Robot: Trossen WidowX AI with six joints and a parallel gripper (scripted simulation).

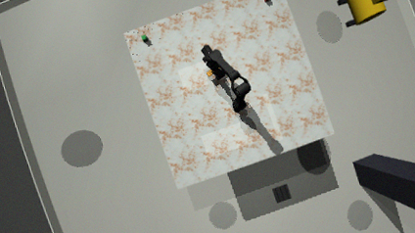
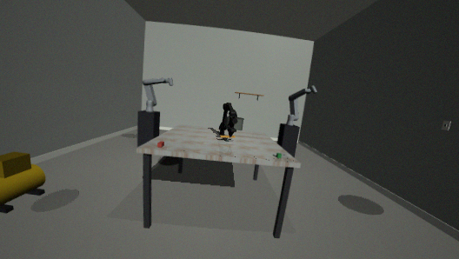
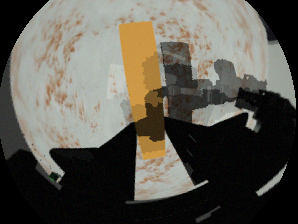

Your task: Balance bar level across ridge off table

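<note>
Now: the orange bar 3 cm to the right of my gripper tip and 1 cm ahead of it. From my gripper tip the other things lie so: small green cube 43 cm ahead, 41 cm to the left, 3 cm below; then small red cube 59 cm to the right, 43 cm ahead, 3 cm below.
</note>
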